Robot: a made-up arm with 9 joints. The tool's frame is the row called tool. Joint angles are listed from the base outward. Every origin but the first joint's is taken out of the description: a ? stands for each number. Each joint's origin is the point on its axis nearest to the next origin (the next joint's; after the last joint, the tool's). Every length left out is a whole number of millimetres.
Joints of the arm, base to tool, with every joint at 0 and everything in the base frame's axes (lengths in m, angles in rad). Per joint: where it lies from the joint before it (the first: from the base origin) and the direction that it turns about. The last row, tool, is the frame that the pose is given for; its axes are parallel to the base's.
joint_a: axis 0 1 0 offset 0.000 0.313 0.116
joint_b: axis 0 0 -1 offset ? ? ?
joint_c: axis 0 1 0 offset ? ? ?
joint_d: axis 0 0 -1 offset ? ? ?
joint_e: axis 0 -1 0 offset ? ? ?
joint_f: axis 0 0 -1 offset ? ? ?
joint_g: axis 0 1 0 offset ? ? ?
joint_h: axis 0 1 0 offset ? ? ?
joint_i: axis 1 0 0 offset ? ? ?
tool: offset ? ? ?
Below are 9 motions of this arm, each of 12 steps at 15 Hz.
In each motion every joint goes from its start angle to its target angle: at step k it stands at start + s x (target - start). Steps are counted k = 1, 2, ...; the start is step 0. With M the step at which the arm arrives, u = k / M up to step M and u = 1 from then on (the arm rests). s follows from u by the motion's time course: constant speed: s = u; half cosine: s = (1 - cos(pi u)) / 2; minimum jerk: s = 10 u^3 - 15 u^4 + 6 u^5.
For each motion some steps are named. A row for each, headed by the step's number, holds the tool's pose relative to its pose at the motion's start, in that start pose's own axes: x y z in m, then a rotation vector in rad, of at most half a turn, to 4 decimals.
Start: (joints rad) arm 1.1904 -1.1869 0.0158 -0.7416 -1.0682 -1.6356 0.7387 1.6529 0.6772
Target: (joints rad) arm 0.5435 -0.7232 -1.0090 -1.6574 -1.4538 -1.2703 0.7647 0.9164 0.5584
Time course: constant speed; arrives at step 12
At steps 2, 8, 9, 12:
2: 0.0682 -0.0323 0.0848 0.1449 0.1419 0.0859
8: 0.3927 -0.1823 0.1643 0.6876 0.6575 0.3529
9: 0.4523 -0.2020 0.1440 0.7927 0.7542 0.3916
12: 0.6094 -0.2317 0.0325 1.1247 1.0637 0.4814

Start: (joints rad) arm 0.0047 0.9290 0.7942 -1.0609 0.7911 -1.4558 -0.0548 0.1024 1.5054
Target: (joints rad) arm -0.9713 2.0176 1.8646 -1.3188 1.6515 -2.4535 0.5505 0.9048 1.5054
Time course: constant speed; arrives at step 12
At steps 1, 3, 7, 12:
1: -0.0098 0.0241 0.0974 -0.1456 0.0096 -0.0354
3: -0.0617 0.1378 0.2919 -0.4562 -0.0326 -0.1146
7: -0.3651 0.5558 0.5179 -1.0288 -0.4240 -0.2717
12: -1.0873 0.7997 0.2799 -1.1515 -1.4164 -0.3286

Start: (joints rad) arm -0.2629 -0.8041 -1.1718 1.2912 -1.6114 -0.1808 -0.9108 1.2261 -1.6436
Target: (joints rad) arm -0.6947 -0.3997 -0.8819 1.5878 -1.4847 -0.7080 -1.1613 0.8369 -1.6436
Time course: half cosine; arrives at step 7
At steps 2, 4, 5, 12:
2: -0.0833 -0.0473 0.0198 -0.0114 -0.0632 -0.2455
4: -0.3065 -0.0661 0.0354 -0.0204 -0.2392 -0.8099
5: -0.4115 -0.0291 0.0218 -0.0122 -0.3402 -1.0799
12: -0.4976 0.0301 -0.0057 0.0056 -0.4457 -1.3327

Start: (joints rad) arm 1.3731 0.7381 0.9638 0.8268 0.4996 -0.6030 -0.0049 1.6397 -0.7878
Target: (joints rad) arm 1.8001 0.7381 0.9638 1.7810 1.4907 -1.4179 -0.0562 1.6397 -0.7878
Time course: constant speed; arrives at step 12
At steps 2, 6, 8, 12:
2: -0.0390 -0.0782 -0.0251 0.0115 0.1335 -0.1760
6: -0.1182 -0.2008 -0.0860 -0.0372 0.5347 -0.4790
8: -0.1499 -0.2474 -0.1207 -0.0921 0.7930 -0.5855
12: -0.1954 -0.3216 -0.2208 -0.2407 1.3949 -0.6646

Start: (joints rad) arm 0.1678 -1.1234 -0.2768 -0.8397 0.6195 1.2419 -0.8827 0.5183 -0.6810
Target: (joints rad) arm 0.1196 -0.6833 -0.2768 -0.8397 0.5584 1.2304 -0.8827 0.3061 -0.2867
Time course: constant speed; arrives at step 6
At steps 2, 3, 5, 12:
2: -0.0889 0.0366 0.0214 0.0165 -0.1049 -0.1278
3: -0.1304 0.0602 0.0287 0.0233 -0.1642 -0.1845
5: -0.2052 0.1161 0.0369 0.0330 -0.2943 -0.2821
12: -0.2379 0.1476 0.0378 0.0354 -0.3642 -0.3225

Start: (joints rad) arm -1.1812 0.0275 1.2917 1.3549 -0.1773 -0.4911 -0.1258 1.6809 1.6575
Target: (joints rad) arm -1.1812 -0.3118 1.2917 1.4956 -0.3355 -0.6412 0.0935 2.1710 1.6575
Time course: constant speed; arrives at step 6
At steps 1, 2, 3, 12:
1: -0.0530 -0.0109 0.0137 -0.0143 -0.0303 -0.0969
2: -0.1084 -0.0177 0.0250 -0.0261 -0.0615 -0.1933
3: -0.1657 -0.0206 0.0335 -0.0355 -0.0936 -0.2892
12: -0.3427 -0.0060 0.0414 -0.0499 -0.1937 -0.5728

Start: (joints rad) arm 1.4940 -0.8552 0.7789 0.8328 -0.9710 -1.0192 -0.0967 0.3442 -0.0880
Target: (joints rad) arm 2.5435 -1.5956 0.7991 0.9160 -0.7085 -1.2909 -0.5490 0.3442 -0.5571
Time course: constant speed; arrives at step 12
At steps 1, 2, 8, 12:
1: -0.0002 0.0123 0.0147 -0.0772 0.0475 0.0366
2: 0.0027 0.0284 0.0286 -0.1530 0.0918 0.0833
8: 0.0388 0.2025 0.0761 -0.5285 0.2485 0.5503
12: 0.0117 0.3650 0.0859 -0.6432 0.2103 0.9857

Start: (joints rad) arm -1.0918 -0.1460 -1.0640 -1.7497 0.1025 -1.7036 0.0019 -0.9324 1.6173
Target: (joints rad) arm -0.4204 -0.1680 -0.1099 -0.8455 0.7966 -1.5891 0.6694 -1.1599 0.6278
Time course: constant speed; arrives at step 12
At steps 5, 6, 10, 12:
5: 0.2463 0.8900 0.4390 -1.0851 -0.1844 0.3405
6: 0.2064 1.0994 0.4636 -1.2740 -0.2931 0.3903
10: -0.2269 1.7581 0.3713 -1.8320 -0.9359 0.4480
12: -0.5297 1.9132 0.2550 -1.9442 -1.3374 0.3612

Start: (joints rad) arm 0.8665 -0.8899 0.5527 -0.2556 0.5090 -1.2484 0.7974 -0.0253 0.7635
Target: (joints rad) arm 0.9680 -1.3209 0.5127 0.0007 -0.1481 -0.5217 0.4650 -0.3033 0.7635
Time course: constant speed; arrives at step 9
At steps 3, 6, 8, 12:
3: -0.0399 -0.0338 -0.1134 0.2670 -0.0645 0.0467
6: -0.1099 -0.0765 -0.2072 0.4875 -0.1390 -0.0026
8: -0.1719 -0.1129 -0.2562 0.5952 -0.1920 -0.0805
12: -0.2073 -0.1336 -0.2759 0.6346 -0.2188 -0.1303

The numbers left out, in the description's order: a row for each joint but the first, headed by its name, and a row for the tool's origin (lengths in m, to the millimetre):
joint_b: -0.064 0.000 -0.071
joint_c: -0.103 -0.053 0.000
joint_d: -0.368 0.000 0.096
joint_e: 0.118 0.312 0.000
joint_f: -0.159 0.000 0.024
joint_g: 0.167 -0.061 0.000
joint_h: -0.077 0.000 -0.032
joint_i: 0.213 0.000 -0.039
tool: 0.000 -0.389 0.053

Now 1 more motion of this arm.
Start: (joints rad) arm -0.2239 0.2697 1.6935 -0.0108 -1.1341 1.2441 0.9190 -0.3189 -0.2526
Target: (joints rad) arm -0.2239 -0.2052 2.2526 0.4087 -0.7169 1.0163 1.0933 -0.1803 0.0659
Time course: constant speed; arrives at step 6
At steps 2, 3, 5, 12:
2: -0.0907 -0.0005 -0.0619 0.1902 0.2059 -0.0890
3: -0.1485 0.0149 -0.0927 0.3036 0.2962 -0.1476
5: -0.2756 0.0835 -0.1430 0.5593 0.4437 -0.2883
12: -0.3381 0.1369 -0.1587 0.6981 0.4984 -0.3689

